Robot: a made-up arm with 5 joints.
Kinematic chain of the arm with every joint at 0, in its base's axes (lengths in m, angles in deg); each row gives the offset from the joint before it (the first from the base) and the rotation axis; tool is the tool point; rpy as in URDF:
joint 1: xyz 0 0 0.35 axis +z
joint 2: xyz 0 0 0 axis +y
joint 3: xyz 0.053 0 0.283 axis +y
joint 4: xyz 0.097 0 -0.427 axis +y
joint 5: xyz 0.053 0 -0.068 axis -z
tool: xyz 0 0 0 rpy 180 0 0
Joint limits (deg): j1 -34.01..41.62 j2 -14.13..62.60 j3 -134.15..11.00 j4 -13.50..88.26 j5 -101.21..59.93
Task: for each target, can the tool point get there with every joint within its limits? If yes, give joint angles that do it. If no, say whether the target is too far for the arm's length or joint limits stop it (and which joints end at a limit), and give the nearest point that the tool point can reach.
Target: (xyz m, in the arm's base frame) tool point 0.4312 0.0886 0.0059
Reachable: yes | joints 11.61 49.39 -58.03 25.64 25.57
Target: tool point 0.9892 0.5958 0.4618
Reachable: no: too far | nearest point 0.6810 0.4102 0.4270 | short by 0.361 m
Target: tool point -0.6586 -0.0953 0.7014
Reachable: no: joint limits stop it (at a limit: joint 2, joint 3, joint 4) | nearest point -0.1763 -0.0255 0.2677 | short by 0.652 m
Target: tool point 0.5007 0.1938 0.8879
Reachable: yes | joints 21.16 8.33 -120.59 50.85 -21.78
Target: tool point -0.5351 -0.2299 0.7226
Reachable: no: joint limits stop it (at a limit: joint 2, joint 3, joint 4) | nearest point -0.1637 -0.0703 0.2677 | short by 0.609 m
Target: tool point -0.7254 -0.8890 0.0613
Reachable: no: too far | nearest point -0.1434 -0.1274 0.2064 | short by 0.969 m
